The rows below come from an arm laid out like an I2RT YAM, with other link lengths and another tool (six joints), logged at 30 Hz.
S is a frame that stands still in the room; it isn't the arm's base.
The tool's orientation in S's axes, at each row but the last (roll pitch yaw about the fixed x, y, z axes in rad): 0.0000, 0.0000, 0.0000; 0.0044, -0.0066, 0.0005; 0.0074, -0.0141, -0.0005; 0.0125, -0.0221, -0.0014; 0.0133, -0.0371, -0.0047; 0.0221, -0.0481, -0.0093; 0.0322, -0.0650, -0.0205; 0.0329, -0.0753, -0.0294; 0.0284, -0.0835, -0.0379
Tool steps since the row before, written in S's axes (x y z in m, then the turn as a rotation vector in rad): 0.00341, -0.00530, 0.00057, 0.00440, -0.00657, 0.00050; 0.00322, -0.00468, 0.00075, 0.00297, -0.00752, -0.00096; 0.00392, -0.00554, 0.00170, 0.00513, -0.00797, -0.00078; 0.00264, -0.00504, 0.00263, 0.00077, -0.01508, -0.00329; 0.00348, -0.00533, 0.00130, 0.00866, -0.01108, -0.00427; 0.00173, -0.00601, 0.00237, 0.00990, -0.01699, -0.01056; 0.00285, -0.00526, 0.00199, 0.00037, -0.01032, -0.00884; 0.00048, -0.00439, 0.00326, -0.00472, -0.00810, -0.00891; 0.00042, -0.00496, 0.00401, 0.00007, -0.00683, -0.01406
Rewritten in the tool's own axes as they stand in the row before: 0.00341, -0.00530, 0.00057, 0.00440, -0.00657, 0.00050; 0.00322, -0.00468, 0.00075, 0.00296, -0.00753, -0.00095; 0.00395, -0.00553, 0.00169, 0.00512, -0.00797, -0.00079; 0.00270, -0.00500, 0.00263, 0.00072, -0.01512, -0.00312; 0.00355, -0.00530, 0.00124, 0.00855, -0.01110, -0.00444; 0.00190, -0.00594, 0.00241, 0.00954, -0.01714, -0.01066; 0.00308, -0.00514, 0.00196, 0.00001, -0.01059, -0.00852; 0.00085, -0.00427, 0.00335, -0.00514, -0.00851, -0.00827; 0.00094, -0.00483, 0.00408, -0.00085, -0.00722, -0.01384
